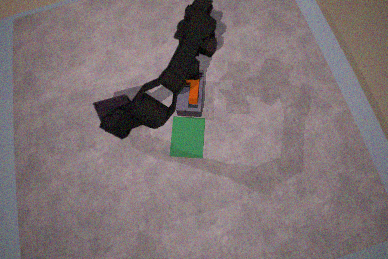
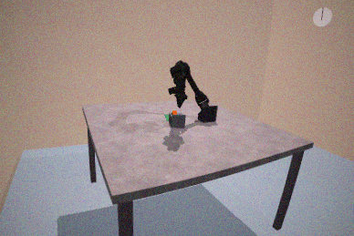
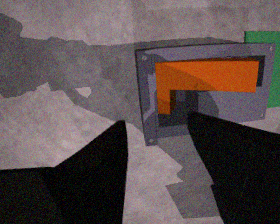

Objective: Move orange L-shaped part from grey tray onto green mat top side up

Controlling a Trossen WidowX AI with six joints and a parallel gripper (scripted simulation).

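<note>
Right now my gripper tip is 20 mm past the orange L-shaped part, 40 mm to the left of it and 100 mm above it. The rest, counted from my gripper tip: green mat (80 mm behind, 210 mm to the right, 160 mm below).
</note>
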